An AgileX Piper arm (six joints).
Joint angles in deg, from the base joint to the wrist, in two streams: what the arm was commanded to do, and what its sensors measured. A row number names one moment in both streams.
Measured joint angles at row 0: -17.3, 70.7, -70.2, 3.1, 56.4, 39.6
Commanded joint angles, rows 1 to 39: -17.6, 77.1, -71.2, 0.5, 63.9, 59.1; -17.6, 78.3, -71.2, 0.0, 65.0, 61.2; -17.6, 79.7, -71.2, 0.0, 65.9, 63.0; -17.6, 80.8, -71.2, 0.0, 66.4, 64.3; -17.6, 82.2, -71.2, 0.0, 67.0, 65.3; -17.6, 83.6, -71.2, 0.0, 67.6, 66.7; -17.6, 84.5, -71.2, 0.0, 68.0, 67.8; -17.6, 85.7, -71.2, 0.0, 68.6, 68.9; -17.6, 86.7, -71.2, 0.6, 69.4, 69.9; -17.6, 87.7, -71.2, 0.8, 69.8, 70.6; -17.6, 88.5, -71.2, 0.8, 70.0, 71.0; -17.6, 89.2, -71.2, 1.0, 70.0, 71.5; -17.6, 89.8, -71.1, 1.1, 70.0, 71.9; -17.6, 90.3, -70.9, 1.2, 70.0, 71.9; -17.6, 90.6, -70.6, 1.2, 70.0, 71.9; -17.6, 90.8, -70.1, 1.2, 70.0, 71.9; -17.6, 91.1, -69.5, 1.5, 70.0, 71.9; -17.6, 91.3, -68.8, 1.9, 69.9, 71.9; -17.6, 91.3, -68.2, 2.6, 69.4, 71.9; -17.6, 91.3, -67.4, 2.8, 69.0, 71.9; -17.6, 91.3, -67.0, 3.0, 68.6, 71.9; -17.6, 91.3, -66.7, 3.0, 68.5, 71.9; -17.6, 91.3, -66.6, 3.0, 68.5, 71.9; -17.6, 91.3, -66.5, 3.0, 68.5, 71.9; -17.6, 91.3, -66.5, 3.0, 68.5, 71.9; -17.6, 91.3, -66.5, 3.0, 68.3, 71.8; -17.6, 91.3, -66.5, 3.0, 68.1, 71.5; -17.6, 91.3, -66.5, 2.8, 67.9, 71.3; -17.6, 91.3, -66.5, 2.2, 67.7, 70.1; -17.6, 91.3, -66.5, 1.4, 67.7, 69.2; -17.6, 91.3, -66.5, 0.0, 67.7, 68.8; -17.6, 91.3, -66.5, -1.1, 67.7, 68.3; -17.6, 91.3, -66.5, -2.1, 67.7, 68.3; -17.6, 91.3, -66.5, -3.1, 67.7, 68.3; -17.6, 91.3, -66.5, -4.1, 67.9, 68.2; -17.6, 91.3, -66.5, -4.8, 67.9, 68.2; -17.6, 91.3, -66.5, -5.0, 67.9, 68.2; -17.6, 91.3, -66.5, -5.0, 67.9, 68.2; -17.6, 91.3, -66.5, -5.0, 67.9, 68.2
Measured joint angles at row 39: -17.3, 91.0, -66.7, -3.3, 68.1, 68.8
